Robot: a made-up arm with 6 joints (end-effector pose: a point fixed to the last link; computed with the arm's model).
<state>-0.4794 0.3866 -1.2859 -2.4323 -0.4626 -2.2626</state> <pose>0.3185 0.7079 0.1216 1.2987 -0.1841 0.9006</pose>
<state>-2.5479 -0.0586 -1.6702 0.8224 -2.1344 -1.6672</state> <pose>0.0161 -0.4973 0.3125 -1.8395 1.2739 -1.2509</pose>
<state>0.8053 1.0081 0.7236 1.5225 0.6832 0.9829</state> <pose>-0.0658 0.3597 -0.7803 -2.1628 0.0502 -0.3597</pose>
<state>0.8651 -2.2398 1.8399 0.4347 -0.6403 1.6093</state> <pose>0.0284 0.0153 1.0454 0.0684 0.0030 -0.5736</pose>
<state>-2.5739 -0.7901 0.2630 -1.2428 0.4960 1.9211</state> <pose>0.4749 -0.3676 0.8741 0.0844 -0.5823 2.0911</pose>
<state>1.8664 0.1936 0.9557 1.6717 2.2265 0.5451</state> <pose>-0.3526 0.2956 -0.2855 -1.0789 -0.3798 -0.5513</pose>
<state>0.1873 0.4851 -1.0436 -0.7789 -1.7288 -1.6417</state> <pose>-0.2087 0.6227 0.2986 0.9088 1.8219 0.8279</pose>
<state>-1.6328 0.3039 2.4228 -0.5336 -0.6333 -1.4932</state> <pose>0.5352 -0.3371 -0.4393 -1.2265 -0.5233 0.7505</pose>
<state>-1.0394 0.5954 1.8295 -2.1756 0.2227 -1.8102</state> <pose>0.4306 0.0578 -0.6092 -0.8189 -0.5008 2.8224</pose>
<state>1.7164 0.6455 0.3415 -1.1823 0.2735 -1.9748</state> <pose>-0.5905 -0.3787 -0.2578 -1.5600 -0.6121 -2.2939</pose>
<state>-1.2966 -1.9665 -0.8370 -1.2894 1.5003 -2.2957</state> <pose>-0.4005 -0.2527 0.4208 -0.5461 1.1463 0.4185</pose>
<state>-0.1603 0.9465 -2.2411 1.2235 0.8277 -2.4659</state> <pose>0.1698 0.6467 -0.2634 -1.1647 -0.0788 -2.7135</pose>
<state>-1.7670 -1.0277 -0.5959 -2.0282 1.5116 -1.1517</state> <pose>-0.0024 0.3154 0.8004 -0.1167 2.1092 0.4823</pose>
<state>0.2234 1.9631 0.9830 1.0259 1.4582 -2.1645</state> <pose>0.2216 -0.1899 -0.3130 0.2815 -1.2980 0.8495</pose>
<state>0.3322 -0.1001 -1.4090 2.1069 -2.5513 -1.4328</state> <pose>-0.1303 0.3430 0.2447 -1.4018 -0.5013 0.9770</pose>
